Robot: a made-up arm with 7 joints. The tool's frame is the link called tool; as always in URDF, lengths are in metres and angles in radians. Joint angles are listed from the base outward.
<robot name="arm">
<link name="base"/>
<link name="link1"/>
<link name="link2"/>
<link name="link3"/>
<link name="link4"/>
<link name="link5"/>
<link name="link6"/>
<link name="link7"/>
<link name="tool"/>
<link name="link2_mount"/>
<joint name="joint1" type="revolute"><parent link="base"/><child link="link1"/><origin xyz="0.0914 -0.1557 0.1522" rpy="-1.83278 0.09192 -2.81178"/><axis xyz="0 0 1"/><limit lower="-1.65" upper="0.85"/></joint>
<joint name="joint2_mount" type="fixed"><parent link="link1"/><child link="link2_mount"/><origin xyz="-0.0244 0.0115 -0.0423"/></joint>
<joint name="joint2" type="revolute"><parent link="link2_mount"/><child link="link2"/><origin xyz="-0.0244 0.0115 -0.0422" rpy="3.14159 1.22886 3.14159"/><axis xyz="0 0 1"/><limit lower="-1.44" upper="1.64"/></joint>
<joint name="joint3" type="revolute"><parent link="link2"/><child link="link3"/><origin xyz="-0.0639 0.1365 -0.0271" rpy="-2.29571 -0.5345 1.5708"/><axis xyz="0 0 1"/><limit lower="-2.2" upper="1.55"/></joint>
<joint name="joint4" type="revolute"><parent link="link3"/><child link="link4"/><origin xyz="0.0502 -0.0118 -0.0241" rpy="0.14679 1.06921 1.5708"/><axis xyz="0 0 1"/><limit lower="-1.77" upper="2.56"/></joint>
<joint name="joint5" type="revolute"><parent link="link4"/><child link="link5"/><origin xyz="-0.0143 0.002 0.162" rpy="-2.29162 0.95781 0.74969"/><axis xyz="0 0 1"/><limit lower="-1.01" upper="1.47"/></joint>
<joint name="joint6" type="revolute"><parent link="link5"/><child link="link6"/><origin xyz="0.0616 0.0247 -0.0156" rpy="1.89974 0.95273 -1.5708"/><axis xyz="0 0 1"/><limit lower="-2.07" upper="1.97"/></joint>
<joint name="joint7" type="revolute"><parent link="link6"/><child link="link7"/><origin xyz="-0.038 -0.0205 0.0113" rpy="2.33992 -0.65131 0.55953"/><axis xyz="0 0 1"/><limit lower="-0.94" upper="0.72"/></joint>
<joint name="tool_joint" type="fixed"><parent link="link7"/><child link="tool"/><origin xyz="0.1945 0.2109 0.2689" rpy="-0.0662 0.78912 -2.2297"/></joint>
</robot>
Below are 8 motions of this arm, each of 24 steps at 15 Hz.
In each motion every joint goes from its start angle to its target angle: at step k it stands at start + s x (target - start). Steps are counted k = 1, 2, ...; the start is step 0. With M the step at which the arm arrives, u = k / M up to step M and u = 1 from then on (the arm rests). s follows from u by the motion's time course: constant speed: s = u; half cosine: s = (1 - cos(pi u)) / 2; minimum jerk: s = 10 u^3 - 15 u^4 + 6 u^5.
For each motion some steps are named. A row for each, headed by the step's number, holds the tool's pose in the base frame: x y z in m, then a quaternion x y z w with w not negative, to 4 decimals.
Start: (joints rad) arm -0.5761 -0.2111 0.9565 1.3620 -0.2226 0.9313 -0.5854
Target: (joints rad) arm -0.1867 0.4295 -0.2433 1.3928 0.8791 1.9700 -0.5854
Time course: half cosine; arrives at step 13
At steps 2, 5, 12, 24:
2: 0.3834 -0.1332 -0.2888 0.1398 -0.6520 0.6518 0.3612
5: 0.2949 -0.1994 -0.3363 0.2057 -0.4695 0.7131 0.4782
12: 0.0903 -0.4582 -0.1223 -0.0481 -0.0443 0.6876 0.7231
24: 0.0863 -0.4612 -0.1147 -0.0584 -0.0378 0.6846 0.7256

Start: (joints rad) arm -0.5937 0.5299 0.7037 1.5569 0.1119 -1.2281 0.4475
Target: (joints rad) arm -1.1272 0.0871 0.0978 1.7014 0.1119 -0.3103 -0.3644
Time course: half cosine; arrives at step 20
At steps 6, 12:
6: 0.0339 0.1997 0.1200 0.1438 0.2566 -0.6194 0.7279
12: 0.2464 0.1404 -0.0026 -0.0379 0.3625 -0.8475 0.3858

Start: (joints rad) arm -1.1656 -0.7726 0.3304 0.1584 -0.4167 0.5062 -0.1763
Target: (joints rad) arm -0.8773 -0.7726 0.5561 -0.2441 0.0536 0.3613 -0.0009
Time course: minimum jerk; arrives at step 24
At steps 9, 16, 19, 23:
9: 0.2416 0.3024 -0.1434 -0.2978 0.4749 -0.8028 0.2035
16: 0.2865 0.3340 -0.0334 -0.1092 0.3674 -0.8662 0.3206
19: 0.2891 0.3449 -0.0075 -0.0585 0.3287 -0.8753 0.3498
23: 0.2892 0.3499 0.0027 -0.0369 0.3106 -0.8782 0.3619

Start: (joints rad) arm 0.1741 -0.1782 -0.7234 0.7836 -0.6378 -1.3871 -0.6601
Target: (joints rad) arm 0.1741 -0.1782 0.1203 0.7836 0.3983 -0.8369 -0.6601
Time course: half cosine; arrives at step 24
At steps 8, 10, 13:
8: 0.0790 0.2541 0.1906 0.2825 0.2692 -0.5150 0.7632
10: 0.0889 0.2770 0.1831 0.3307 0.2025 -0.5537 0.7369
13: 0.1237 0.3077 0.1805 0.4057 0.0997 -0.6148 0.6690

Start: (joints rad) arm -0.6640 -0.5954 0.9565 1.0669 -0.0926 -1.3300 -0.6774
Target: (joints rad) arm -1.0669 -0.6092 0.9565 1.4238 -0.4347 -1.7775 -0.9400
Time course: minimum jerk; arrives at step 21
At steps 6, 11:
6: 0.1730 0.0061 0.3054 0.6238 0.1718 -0.7505 0.1342
11: 0.1279 -0.0595 0.2872 0.6400 0.1889 -0.7412 0.0732

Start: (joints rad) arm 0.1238 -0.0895 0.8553 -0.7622 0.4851 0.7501 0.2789
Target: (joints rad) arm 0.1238 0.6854 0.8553 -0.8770 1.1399 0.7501 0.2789
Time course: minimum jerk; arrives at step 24
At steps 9, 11, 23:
9: 0.3954 0.3088 0.0801 0.4619 -0.3768 -0.6942 0.4033
11: 0.3890 0.2965 0.0263 0.4564 -0.4478 -0.6391 0.4274
23: 0.3642 0.1691 -0.1669 0.4050 -0.6519 -0.3612 0.5297

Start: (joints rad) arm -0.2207 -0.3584 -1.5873 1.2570 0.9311 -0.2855 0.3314
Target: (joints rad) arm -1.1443 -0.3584 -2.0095 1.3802 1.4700 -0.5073 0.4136
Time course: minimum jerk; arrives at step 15
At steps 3, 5, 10, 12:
3: -0.2916 0.2367 -0.1245 -0.4041 0.1529 -0.4419 0.7862
5: -0.3697 0.1720 -0.0937 -0.4571 0.1517 -0.3686 0.7951
10: -0.5269 -0.1103 0.1680 -0.5778 0.1792 -0.0332 0.7956
12: -0.5179 -0.1827 0.2576 -0.5843 0.1950 0.0623 0.7853

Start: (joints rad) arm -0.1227 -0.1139 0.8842 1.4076 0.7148 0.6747 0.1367
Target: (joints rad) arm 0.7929 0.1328 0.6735 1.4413 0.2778 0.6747 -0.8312
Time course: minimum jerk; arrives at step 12
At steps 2, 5, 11, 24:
2: 0.4064 -0.2792 0.1714 -0.4883 -0.5438 0.6434 0.2279
5: 0.4377 -0.3042 0.1689 -0.4680 -0.5875 0.6091 0.2547
11: 0.4839 -0.3555 0.1946 -0.4155 -0.6376 0.5783 0.2938
24: 0.4841 -0.3560 0.1949 -0.4151 -0.6378 0.5783 0.2942

